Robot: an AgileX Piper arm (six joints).
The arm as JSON. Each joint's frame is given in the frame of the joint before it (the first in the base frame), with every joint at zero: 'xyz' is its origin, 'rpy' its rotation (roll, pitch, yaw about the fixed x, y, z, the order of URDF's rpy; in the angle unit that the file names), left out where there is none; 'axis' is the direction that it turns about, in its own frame. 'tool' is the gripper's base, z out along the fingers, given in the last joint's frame.
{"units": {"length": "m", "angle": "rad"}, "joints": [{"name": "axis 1", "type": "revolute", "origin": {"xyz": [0.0, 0.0, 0.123]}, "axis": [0.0, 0.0, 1.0]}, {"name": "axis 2", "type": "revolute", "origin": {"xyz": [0.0, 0.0, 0.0], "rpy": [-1.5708, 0.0, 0.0]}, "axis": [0.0, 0.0, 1.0]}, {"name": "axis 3", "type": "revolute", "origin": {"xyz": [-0.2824, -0.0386, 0.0], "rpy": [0.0, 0.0, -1.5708]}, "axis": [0.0, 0.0, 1.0]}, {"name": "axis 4", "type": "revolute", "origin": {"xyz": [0.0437, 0.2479, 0.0], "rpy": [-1.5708, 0.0, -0.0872]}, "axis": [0.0, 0.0, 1.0]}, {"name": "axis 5", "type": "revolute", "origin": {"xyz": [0.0, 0.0, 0.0], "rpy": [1.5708, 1.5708, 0.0]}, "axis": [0.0, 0.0, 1.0]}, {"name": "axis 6", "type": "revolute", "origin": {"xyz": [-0.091, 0.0, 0.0], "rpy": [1.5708, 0.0, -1.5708]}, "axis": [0.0, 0.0, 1.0]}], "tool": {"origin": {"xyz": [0.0, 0.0, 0.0]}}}
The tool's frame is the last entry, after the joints.
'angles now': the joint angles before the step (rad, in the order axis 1, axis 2, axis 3, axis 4, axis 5, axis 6). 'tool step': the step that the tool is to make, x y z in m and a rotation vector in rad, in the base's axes. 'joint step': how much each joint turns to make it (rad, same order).
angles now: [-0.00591, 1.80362, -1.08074, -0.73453, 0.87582, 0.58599]
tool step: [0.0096, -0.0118, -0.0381, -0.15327, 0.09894, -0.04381]
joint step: [-0.00002, 0.14841, -0.01705, -0.17787, 0.07499, 0.14453]
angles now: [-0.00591, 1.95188, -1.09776, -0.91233, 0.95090, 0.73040]
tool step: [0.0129, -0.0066, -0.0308, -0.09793, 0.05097, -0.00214]
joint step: [0.00005, 0.12962, -0.04297, -0.11473, 0.03948, 0.08595]
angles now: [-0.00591, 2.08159, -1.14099, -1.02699, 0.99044, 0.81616]
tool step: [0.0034, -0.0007, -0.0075, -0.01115, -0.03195, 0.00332]
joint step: [-0.00001, 0.02366, -0.00008, -0.04410, -0.02235, 0.06178]
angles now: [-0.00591, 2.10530, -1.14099, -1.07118, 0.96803, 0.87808]
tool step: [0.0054, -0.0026, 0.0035, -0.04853, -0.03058, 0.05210]
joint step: [-0.00012, 0.00008, -0.00020, -0.09145, -0.01008, 0.03568]
